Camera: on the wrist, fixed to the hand. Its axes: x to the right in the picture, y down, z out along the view.
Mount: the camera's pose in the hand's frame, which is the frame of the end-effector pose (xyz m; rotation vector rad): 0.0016 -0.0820 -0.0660 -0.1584 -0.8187 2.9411
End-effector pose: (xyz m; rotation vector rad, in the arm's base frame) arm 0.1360 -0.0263 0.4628 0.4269 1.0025 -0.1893
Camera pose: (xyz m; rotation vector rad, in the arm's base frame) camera 0.0574 -0.0717 0.4095 1.0782 -1.0774 2.1249
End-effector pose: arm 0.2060 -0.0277 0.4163 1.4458 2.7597 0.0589
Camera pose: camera 0.1351 -0.0745 0.4785 2.3912 -1.1281 -0.1782
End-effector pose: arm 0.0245 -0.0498 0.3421 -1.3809 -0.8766 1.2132
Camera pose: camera 0.0978 -0.0489 0.4176 0.6232 -0.8662 -1.5377
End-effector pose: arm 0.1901 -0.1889 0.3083 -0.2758 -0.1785 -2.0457
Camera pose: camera 0.1091 -0.1678 0.2444 -0.7042 0.0311 1.0268
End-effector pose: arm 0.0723 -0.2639 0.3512 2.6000 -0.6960 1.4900
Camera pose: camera 0.0539 -0.1729 0.4009 0.1312 2.0859 0.4535
